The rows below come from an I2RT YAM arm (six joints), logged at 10 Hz.
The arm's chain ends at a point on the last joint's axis. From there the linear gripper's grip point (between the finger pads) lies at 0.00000 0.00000 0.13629 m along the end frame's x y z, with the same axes.
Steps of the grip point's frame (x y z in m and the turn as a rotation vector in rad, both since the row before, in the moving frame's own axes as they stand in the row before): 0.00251 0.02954 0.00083 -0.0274 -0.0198 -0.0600; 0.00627 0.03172 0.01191 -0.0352 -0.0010 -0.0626; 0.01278 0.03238 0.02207 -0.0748 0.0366 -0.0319; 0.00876 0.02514 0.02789 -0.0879 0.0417 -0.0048; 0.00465 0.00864 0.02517 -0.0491 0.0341 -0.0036
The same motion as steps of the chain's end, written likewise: 0.00509 0.02573 0.00091 -0.0274 -0.0198 -0.0600; 0.00626 0.02692 0.01199 -0.0352 -0.0010 -0.0626; 0.00764 0.02228 0.02254 -0.0748 0.0366 -0.0319; 0.00306 0.01319 0.02853 -0.0879 0.0417 -0.0048; -0.00001 0.00196 0.02541 -0.0491 0.0341 -0.0036
